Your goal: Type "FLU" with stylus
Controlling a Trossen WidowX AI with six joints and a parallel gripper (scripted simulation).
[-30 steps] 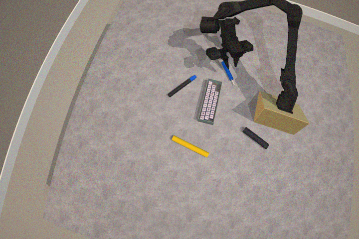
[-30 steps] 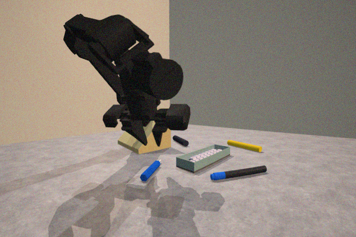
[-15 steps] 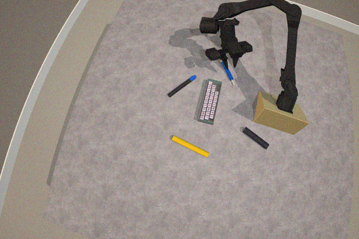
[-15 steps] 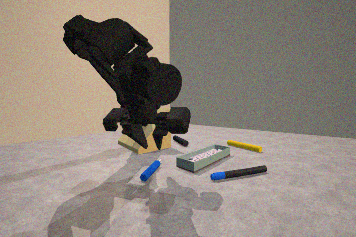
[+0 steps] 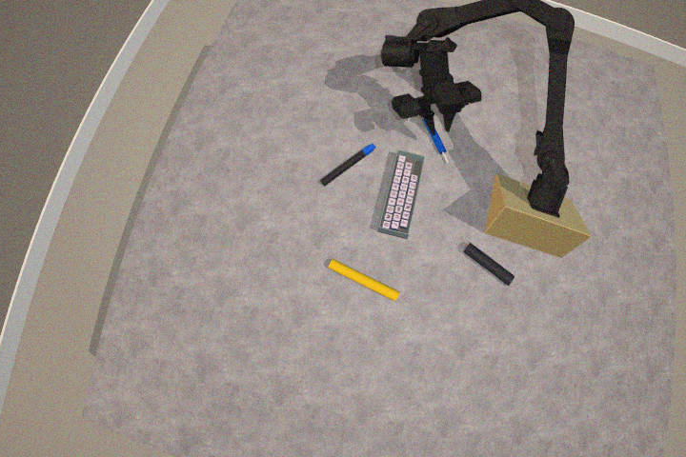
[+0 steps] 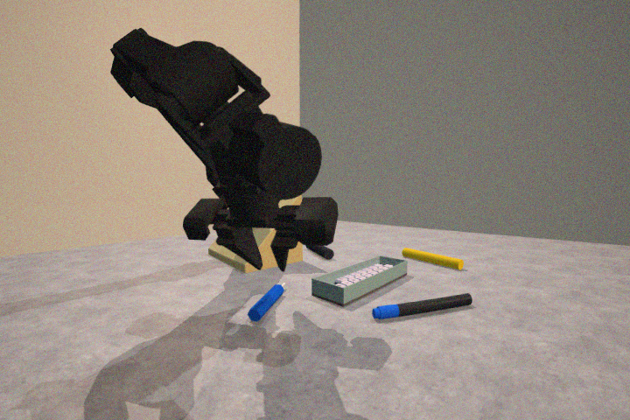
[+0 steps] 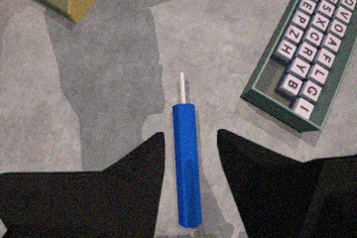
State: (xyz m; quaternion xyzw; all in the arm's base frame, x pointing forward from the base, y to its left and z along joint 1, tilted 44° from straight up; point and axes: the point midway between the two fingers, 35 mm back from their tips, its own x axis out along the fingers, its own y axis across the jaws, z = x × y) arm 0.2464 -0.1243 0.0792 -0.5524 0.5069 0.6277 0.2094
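My gripper tip is now 4 cm above the blue stylus, 1 cm to the right of it and 1 cm past it. Round my gripper tip: blue-capped pen (16 cm ahead, 9 cm to the left, 4 cm below); then grey stylus tip (4 cm to the left, 4 cm below, 3 cm behind); then black rod (25 cm to the left, 16 cm behind, 4 cm below).
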